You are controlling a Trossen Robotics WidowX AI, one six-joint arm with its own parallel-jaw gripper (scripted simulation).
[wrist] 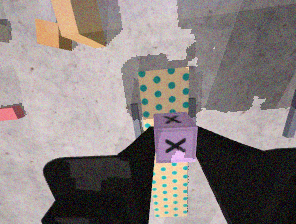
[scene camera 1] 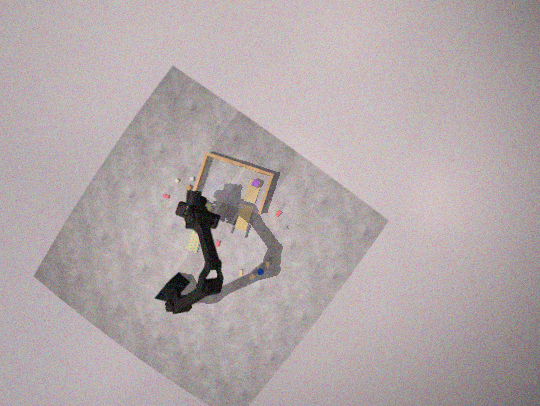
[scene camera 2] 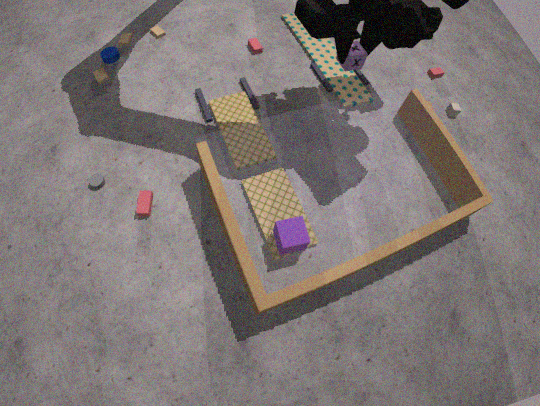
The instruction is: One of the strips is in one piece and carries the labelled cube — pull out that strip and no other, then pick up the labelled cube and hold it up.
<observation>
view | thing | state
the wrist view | my gripper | -
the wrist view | labelled cube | held by my gripper
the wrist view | teal-dotted strip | -
</observation>
